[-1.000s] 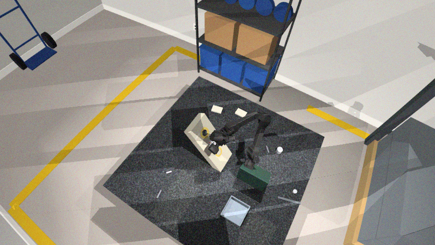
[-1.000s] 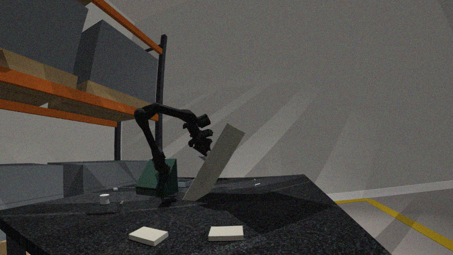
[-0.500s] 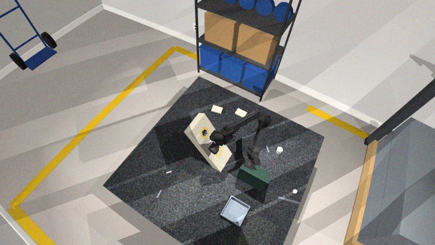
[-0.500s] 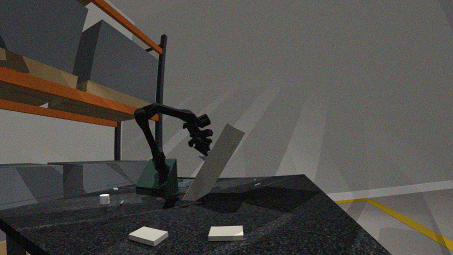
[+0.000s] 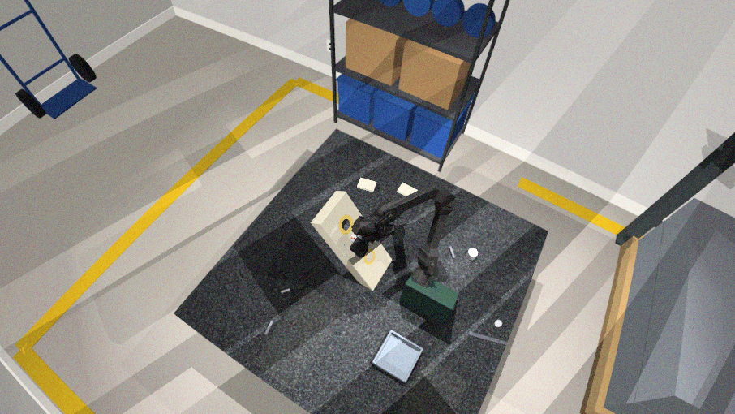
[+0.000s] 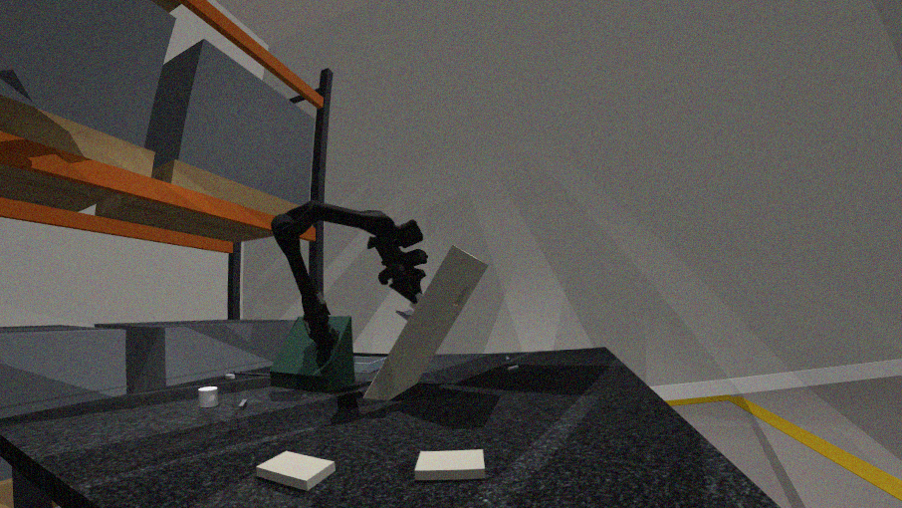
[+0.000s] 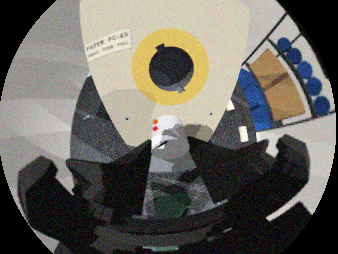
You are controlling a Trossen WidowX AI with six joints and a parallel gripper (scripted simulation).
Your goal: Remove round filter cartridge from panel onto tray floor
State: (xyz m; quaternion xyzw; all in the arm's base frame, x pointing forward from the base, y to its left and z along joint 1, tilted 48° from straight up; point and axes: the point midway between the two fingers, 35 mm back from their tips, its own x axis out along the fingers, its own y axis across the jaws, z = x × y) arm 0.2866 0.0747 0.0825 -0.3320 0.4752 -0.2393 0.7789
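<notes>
Right now my gripper tip is 340 mm past the tray, 300 mm to the right of it and 230 mm above it. The rest, counted from my gripper tip: round filter cartridge: right at my gripper tip.
</notes>
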